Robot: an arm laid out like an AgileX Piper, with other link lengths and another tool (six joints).
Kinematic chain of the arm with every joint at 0, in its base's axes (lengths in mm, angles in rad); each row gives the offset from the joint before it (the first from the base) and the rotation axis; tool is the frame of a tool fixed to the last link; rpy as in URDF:
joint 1: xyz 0 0 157.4 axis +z
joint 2: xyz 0 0 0 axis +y
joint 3: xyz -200.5 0 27.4 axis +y
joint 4: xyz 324.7 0 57.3 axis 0.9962 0 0.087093
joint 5: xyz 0 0 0 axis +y
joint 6: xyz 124.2 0 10.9 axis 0.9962 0 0.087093
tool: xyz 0.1 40 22.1 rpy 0.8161 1.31 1.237
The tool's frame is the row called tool.
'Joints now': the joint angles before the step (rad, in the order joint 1, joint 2, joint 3, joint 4, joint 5, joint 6). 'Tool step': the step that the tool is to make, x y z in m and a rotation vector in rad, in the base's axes. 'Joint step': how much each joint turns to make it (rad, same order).
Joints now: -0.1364 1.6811 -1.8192 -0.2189 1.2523 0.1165
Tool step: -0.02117 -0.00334 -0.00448 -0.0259 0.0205 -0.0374
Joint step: 0.0000 -0.1073 0.1292 -0.0459 0.0024 0.0324
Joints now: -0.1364 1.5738 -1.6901 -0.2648 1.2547 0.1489
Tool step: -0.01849 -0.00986 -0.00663 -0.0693 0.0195 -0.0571
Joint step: 0.0000 -0.0898 0.1135 -0.0955 0.0000 0.0470
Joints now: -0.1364 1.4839 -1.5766 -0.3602 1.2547 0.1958
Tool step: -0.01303 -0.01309 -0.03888 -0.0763 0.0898 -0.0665
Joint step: 0.0000 -0.0460 0.1512 -0.1155 -0.0019 0.0640
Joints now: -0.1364 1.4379 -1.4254 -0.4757 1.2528 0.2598
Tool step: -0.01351 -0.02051 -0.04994 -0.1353 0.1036 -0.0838
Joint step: 0.0000 -0.0149 0.1631 -0.1833 -0.0087 0.1104
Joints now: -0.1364 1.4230 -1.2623 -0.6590 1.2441 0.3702
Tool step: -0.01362 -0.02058 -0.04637 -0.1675 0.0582 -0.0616
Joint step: 0.0000 0.0000 0.1634 -0.2169 -0.0312 0.1613
